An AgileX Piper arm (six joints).
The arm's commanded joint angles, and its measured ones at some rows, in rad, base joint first. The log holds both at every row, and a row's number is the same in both.
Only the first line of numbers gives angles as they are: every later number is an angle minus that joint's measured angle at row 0.
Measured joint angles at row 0: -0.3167, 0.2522, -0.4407, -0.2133, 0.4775, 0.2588
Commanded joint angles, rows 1 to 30: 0.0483, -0.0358, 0.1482, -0.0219, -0.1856, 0.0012; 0.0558, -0.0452, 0.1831, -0.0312, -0.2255, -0.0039; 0.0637, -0.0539, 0.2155, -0.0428, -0.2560, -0.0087; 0.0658, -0.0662, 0.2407, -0.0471, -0.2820, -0.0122; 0.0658, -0.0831, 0.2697, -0.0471, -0.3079, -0.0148; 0.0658, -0.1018, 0.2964, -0.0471, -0.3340, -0.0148; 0.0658, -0.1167, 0.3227, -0.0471, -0.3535, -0.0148; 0.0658, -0.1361, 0.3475, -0.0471, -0.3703, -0.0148; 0.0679, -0.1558, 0.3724, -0.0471, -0.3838, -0.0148; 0.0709, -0.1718, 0.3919, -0.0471, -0.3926, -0.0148; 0.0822, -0.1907, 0.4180, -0.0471, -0.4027, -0.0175; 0.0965, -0.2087, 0.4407, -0.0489, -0.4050, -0.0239; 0.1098, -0.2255, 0.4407, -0.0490, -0.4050, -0.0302; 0.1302, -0.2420, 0.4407, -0.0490, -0.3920, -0.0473; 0.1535, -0.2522, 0.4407, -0.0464, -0.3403, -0.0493; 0.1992, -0.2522, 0.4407, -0.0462, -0.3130, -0.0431; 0.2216, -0.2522, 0.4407, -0.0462, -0.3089, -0.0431; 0.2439, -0.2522, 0.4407, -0.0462, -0.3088, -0.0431; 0.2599, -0.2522, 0.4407, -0.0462, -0.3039, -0.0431; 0.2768, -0.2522, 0.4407, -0.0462, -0.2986, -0.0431; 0.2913, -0.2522, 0.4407, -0.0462, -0.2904, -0.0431; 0.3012, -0.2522, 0.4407, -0.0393, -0.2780, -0.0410; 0.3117, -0.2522, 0.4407, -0.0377, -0.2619, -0.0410; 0.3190, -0.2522, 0.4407, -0.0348, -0.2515, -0.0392; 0.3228, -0.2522, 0.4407, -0.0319, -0.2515, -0.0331; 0.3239, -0.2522, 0.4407, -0.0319, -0.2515, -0.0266; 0.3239, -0.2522, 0.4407, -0.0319, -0.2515, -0.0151; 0.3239, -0.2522, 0.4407, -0.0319, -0.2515, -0.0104; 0.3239, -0.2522, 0.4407, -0.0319, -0.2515, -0.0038; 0.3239, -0.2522, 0.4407, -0.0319, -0.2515, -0.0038
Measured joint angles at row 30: 0.3207, -0.2478, 0.4356, -0.0281, -0.2579, -0.0184
